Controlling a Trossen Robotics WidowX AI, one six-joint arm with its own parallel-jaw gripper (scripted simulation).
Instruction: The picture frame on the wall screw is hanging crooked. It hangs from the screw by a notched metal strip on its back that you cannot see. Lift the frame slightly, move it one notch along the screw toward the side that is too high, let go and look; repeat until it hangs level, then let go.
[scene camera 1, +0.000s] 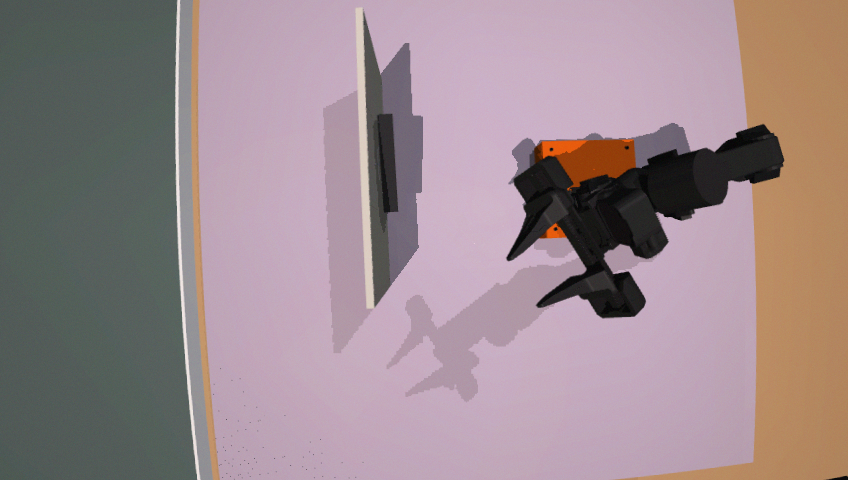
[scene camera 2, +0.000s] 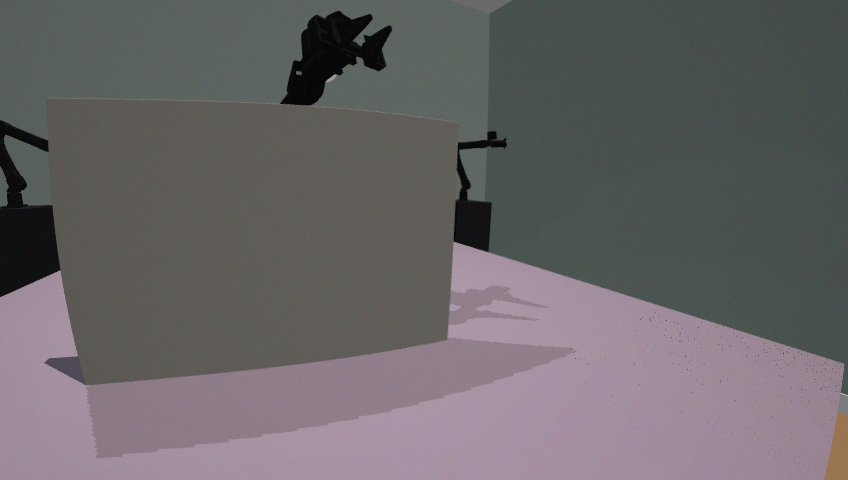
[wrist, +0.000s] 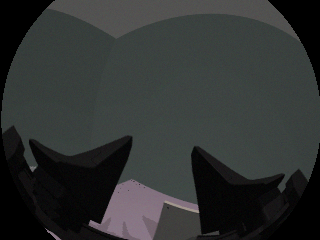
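Note:
Gripper (scene camera 1: 523, 283), (scene camera 2: 381, 21), (wrist: 162, 146). Wall panel (scene camera 1: 369, 87), (scene camera 2: 195, 237). Picture frame (scene camera 1: 385, 133); scene camera 2 does not show it, hidden by the wall panel.

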